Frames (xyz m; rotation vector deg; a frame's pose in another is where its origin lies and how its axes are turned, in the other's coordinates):
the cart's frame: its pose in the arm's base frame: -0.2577 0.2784 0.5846 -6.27 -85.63 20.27
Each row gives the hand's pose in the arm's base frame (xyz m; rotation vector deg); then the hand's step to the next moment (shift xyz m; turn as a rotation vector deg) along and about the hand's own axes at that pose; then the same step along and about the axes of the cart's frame.
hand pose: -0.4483 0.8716 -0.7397 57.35 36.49 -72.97
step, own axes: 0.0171 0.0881 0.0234 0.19 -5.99 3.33
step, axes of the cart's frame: 0.0119 -0.0474 -0.0788 -1.25 -1.73 6.52
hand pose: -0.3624 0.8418 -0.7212 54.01 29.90 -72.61
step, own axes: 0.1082 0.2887 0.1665 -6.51 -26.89 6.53
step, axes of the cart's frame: 0.0410 -0.2550 -0.2368 -1.18 2.47 28.29
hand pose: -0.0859 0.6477 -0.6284 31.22 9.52 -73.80
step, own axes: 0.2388 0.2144 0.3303 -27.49 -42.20 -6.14
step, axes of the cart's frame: 0.1486 -0.4127 -0.1402 -1.89 27.62 42.52
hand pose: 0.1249 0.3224 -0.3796 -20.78 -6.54 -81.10
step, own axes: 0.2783 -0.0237 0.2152 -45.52 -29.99 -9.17
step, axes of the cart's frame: 0.2176 -0.2774 0.0024 -6.23 45.59 30.63
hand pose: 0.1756 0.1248 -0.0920 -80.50 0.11 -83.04
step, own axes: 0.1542 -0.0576 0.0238 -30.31 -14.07 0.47
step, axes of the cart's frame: 0.1297 -0.1042 0.0015 -5.00 30.93 11.62
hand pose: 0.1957 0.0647 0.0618 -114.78 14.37 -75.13
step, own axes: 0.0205 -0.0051 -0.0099 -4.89 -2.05 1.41
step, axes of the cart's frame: 0.0160 -0.0166 0.0034 -1.05 5.35 0.60
